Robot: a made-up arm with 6 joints. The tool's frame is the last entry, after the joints. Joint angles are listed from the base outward.
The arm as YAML. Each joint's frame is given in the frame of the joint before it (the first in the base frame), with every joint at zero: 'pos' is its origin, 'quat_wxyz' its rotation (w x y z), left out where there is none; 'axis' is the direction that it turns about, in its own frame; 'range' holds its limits. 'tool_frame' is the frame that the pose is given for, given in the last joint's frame.
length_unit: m
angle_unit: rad
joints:
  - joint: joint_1
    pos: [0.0, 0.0, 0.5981]
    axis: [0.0, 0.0, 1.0]
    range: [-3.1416, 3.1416]
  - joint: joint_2
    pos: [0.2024, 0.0, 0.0]
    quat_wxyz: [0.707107, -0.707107, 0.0, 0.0]
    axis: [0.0, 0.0, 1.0]
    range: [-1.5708, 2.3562]
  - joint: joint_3
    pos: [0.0, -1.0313, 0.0]
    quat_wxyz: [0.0, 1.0, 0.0, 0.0]
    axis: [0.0, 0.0, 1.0]
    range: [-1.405, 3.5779]
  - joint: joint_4
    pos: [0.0, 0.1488, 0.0]
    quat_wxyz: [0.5, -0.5, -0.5, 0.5]
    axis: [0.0, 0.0, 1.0]
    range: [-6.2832, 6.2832]
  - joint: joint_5
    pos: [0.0, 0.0, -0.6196]
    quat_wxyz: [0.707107, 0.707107, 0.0, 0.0]
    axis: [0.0, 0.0, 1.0]
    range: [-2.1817, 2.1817]
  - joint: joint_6
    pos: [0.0, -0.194, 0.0]
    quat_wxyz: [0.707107, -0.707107, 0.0, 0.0]
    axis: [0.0, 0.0, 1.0]
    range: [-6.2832, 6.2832]
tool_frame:
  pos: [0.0, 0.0, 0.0]
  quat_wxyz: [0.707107, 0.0, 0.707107, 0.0]
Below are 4 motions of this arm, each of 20 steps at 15 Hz.
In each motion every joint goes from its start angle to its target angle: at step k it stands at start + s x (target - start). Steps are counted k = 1, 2, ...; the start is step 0. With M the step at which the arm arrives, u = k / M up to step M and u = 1 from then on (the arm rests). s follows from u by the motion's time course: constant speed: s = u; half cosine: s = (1 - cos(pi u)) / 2; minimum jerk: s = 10 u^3 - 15 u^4 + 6 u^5.
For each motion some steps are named. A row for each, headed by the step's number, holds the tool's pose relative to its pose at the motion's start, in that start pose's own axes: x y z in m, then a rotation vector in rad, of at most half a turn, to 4 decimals.
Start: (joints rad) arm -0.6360 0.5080 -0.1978 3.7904 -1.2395 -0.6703
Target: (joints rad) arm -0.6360 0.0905 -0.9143 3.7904 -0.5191 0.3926
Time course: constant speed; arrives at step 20
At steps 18, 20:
18: -0.4162 -0.2295 0.0616 -0.7621 -0.8874 0.0658
20: -0.4755 -0.2611 0.0705 -0.8333 -0.9945 0.0145

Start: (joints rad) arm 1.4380 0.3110 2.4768 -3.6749 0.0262 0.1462
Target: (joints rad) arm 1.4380 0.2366 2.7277 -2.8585 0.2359 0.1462
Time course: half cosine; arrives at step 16
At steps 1, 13, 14, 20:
1: 0.0001 -0.0011 -0.0024 -0.0079 0.0009 -0.0013
13: -0.0236 -0.0805 -0.2272 -0.7398 0.1105 0.0590
14: -0.0264 -0.0832 -0.2390 -0.7753 0.1173 0.0717
20: -0.0289 -0.0853 -0.2488 -0.8042 0.1229 0.0829

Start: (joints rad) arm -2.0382 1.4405 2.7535 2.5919 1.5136 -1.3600
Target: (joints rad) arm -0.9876 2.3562 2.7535 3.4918 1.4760 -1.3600
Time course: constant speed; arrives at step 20
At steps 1, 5, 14, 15, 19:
1: 0.0697 0.0427 0.0451 0.0108 -0.0142 0.0430
5: 0.3078 0.2314 0.2812 0.0109 -0.0698 0.2271
14: 0.4986 0.7401 0.9871 -0.2482 -0.1772 0.6286
15: 0.4866 0.8013 1.0655 -0.2982 -0.1868 0.6649
19: 0.3786 1.0486 1.3495 -0.5351 -0.2189 0.7804

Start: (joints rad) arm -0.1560 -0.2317 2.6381 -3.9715 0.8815 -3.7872
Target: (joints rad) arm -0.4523 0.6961 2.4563 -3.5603 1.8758 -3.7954
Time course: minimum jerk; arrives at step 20
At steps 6, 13, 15, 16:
6: 0.0156 -0.2588 -0.1137 0.0336 0.1807 -0.2931
13: -0.4242 -1.0580 -0.5108 0.2590 0.8544 -1.3806
15: -0.5990 -1.1668 -0.5712 0.3384 0.9946 -1.6190
16: -0.6632 -1.1974 -0.5890 0.3693 1.0420 -1.7013

